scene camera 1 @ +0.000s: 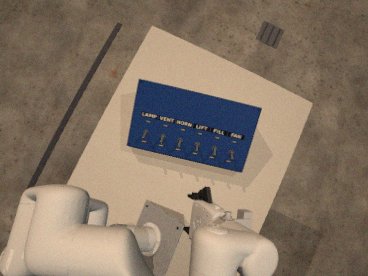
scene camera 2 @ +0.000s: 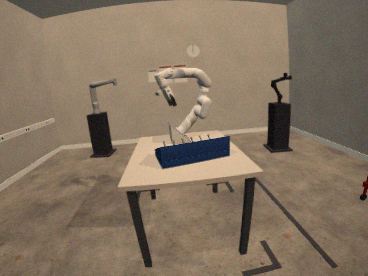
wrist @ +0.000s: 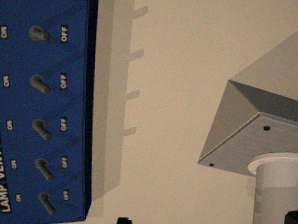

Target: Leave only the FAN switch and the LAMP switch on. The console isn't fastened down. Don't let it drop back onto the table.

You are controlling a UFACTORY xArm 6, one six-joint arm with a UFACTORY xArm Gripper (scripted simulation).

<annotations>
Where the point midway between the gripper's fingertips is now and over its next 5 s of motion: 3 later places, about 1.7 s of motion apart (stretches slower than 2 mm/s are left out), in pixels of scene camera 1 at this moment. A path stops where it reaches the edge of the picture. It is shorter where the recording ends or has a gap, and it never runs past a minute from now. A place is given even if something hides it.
My gripper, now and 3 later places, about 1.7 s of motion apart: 190,211; 136,142; 148,139; 166,142
</annotations>
